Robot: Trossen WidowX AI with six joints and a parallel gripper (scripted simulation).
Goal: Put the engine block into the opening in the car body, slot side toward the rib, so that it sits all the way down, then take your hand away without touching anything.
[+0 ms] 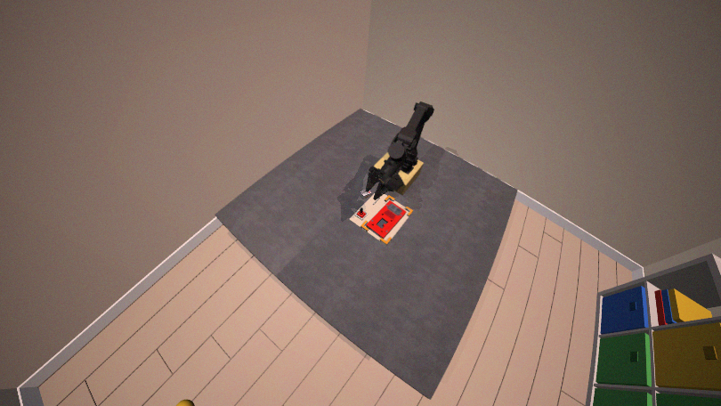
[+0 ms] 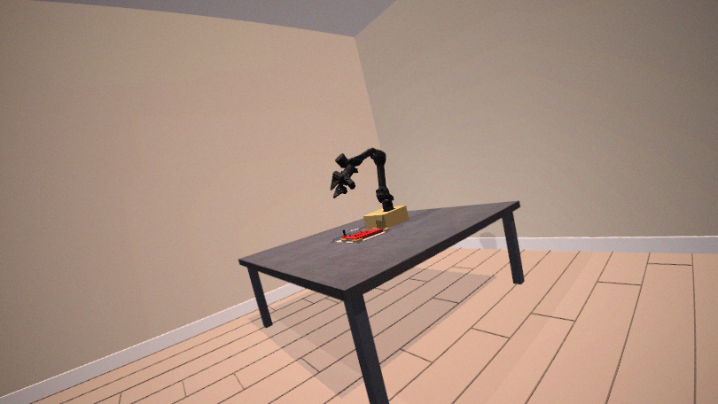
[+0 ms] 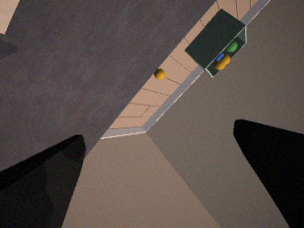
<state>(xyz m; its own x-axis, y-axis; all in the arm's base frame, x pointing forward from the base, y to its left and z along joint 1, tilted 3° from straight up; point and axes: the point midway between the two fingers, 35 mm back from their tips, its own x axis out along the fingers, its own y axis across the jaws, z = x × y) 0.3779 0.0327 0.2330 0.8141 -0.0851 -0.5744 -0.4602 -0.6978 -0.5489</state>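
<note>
Now: the grey engine block 18 cm behind my gripper tip, 13 cm to the right of it and 27 cm below it.
</note>
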